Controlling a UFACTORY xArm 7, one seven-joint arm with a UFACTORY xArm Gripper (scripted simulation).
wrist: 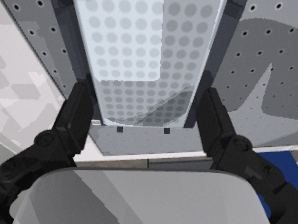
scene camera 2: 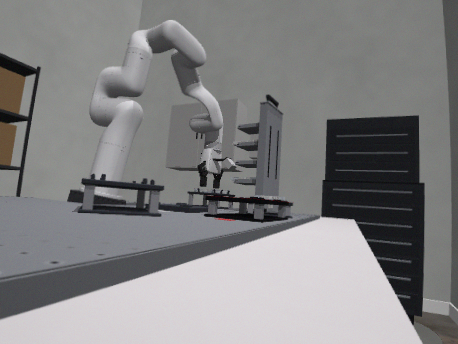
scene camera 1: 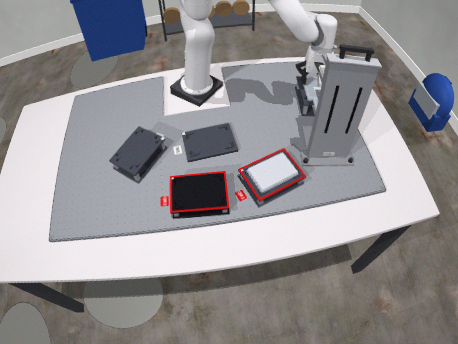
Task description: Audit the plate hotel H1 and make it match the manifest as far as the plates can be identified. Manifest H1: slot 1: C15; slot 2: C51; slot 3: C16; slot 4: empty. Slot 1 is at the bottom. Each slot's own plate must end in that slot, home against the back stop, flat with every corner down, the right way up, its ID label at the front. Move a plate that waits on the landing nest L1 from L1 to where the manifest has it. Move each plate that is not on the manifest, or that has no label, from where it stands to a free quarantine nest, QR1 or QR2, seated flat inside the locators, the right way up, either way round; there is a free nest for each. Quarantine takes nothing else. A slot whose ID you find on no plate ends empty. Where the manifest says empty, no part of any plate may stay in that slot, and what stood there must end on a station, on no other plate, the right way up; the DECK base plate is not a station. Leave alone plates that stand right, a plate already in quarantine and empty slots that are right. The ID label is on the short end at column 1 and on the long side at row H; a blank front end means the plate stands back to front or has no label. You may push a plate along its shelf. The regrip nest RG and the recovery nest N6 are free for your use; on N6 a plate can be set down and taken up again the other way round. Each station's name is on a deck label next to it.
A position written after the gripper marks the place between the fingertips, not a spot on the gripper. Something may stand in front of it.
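Observation:
A white plate [scene camera 1: 267, 174] is part of the scene, though it is out of frame in the wrist view. There is also a clear well plate [wrist: 145, 69], and the gripper [scene camera 2: 209, 187] can be seen as well, appearing again at [wrist: 145, 98].

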